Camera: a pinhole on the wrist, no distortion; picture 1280 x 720 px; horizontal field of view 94.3 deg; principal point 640.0 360.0 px. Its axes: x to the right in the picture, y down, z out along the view. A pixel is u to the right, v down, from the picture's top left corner.
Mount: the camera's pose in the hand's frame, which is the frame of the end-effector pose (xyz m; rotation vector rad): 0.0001 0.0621 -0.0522 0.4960 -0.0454 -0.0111
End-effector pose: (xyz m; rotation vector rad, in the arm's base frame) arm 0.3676 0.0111 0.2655 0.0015 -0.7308 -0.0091
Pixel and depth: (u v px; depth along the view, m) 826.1 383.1 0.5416
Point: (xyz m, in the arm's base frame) 0.1798 -0.1699 0.6893
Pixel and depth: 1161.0 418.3 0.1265
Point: 0.3997 0.0208 0.3874
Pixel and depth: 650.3 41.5 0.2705
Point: 0.2826 -0.1829 0.3463
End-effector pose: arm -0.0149 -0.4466 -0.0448 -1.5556 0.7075 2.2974
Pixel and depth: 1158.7 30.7 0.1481
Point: -0.0562 -0.3580 -0.1646
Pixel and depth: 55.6 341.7 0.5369
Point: -0.0155 -0.0478 0.5357
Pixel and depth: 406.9 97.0 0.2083
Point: 0.0105 -0.2998 0.0367
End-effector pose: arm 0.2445 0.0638 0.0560 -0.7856 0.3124 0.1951
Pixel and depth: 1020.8 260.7 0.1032
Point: 0.3098 0.0885 0.0590
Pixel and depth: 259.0 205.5 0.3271
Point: 0.1188 0.0716 0.3659
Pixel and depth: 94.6 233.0 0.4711
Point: -0.0514 0.0842 0.5697
